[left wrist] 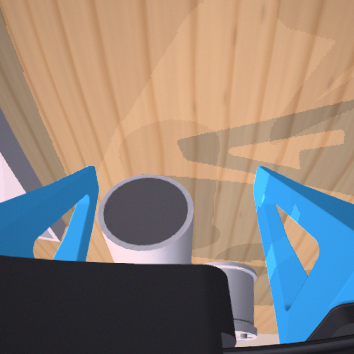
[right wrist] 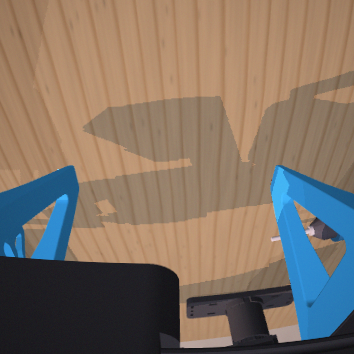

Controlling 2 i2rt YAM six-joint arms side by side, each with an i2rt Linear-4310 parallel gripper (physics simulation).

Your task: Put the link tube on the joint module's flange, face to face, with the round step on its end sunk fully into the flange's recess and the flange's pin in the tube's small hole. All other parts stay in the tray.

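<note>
The pale link tube shows in the left wrist view with its dark open end up; its lower part is hidden by the black gripper body. My left gripper is open and empty. The tube's open end appears between its fingertips, closer to the left finger. A grey cylinder, which looks like the joint module, is right of the tube, partly hidden; small holes show at its lower end. The flange's recess and pin cannot be made out. My right gripper is open and empty above the wooden table; the tube does not show in its view.
A tray's grey wall runs along the left edge of the left wrist view. In the right wrist view, a dark bracket with a round post is at the bottom, and a dark tool with a thin pale tip shows behind the right finger.
</note>
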